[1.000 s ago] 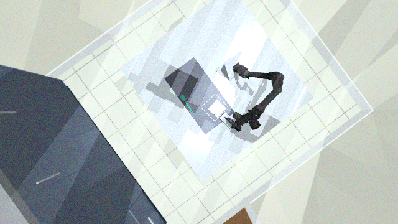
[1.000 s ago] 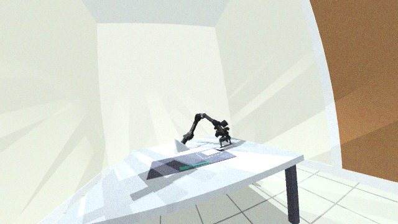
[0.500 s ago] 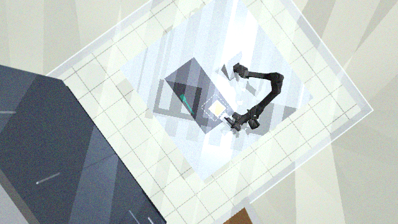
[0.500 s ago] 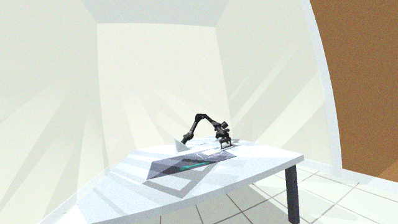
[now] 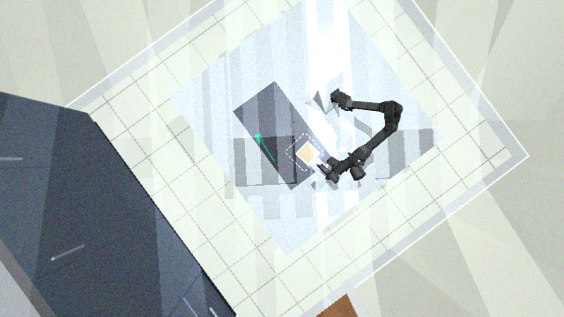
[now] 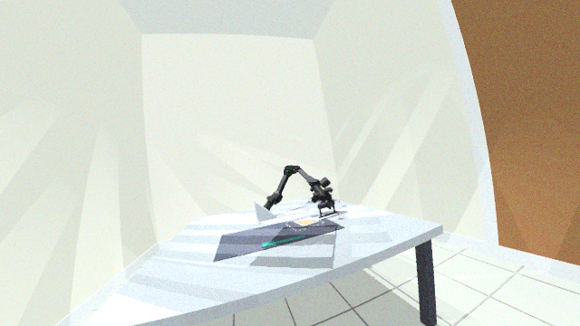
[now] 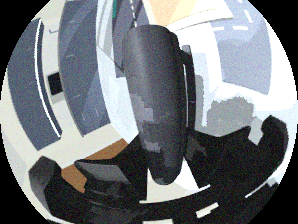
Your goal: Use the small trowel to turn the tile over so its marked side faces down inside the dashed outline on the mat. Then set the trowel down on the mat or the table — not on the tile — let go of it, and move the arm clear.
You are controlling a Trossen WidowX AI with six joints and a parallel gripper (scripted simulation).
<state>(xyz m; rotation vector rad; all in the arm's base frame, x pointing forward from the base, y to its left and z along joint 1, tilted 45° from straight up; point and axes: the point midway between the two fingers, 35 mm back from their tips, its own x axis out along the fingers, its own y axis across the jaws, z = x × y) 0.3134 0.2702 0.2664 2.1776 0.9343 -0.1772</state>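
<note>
Now: gripper tip 38 cm to the left of the grey mat, 7 cm above it and 6 cm short of it. From my gripper tip the other things lie so: white tile (18 cm to the right, 5 cm below); then teal trowel (40 cm to the right, 20 cm ahead, 5 cm below).
</note>
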